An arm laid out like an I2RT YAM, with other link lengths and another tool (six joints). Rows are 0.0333 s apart.
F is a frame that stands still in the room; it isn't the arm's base.
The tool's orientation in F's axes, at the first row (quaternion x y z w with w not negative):
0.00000, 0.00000, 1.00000, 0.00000
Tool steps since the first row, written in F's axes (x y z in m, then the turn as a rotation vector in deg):
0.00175, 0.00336, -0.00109, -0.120, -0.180, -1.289
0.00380, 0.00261, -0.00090, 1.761, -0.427, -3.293
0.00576, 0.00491, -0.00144, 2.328, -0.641, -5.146
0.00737, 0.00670, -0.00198, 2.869, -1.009, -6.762
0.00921, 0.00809, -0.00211, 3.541, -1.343, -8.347
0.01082, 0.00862, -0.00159, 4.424, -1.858, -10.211
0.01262, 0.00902, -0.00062, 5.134, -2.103, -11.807
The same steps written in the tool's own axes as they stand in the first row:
-0.00175, -0.00336, -0.00109, 0.120, 0.180, -1.289
-0.00380, -0.00261, -0.00090, -1.761, 0.427, -3.293
-0.00576, -0.00491, -0.00144, -2.328, 0.641, -5.146
-0.00737, -0.00670, -0.00198, -2.869, 1.009, -6.762
-0.00921, -0.00809, -0.00211, -3.541, 1.343, -8.347
-0.01082, -0.00862, -0.00159, -4.424, 1.858, -10.211
-0.01262, -0.00902, -0.00062, -5.134, 2.103, -11.807

